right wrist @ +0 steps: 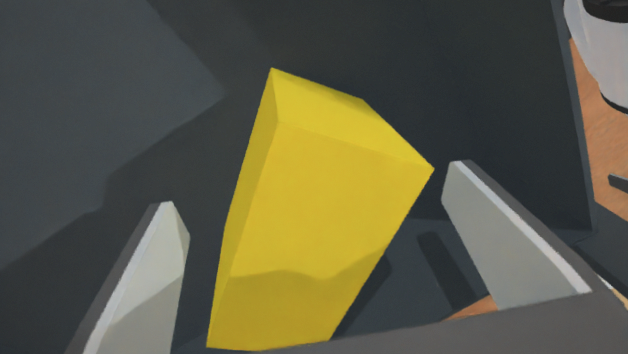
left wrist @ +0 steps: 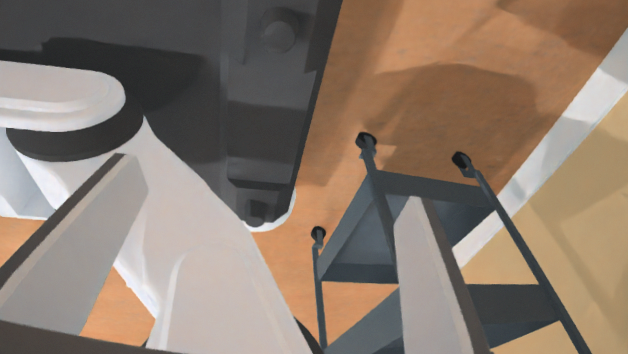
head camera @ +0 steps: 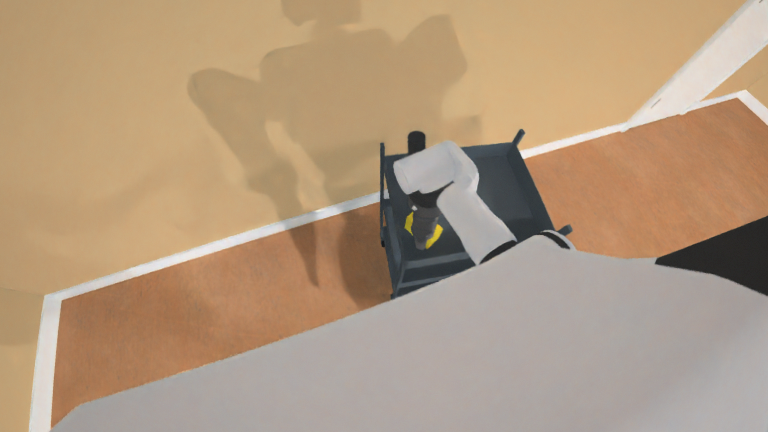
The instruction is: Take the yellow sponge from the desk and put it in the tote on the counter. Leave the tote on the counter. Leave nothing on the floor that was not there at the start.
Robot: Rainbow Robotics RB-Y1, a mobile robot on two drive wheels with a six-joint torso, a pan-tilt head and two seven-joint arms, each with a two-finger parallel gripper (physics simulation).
Labels:
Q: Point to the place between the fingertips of my right gripper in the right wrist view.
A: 315, 200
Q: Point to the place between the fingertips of my right gripper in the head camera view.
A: At 426, 230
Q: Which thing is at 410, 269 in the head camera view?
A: A grey wheeled cart.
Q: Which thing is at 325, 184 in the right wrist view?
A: A yellow sponge.

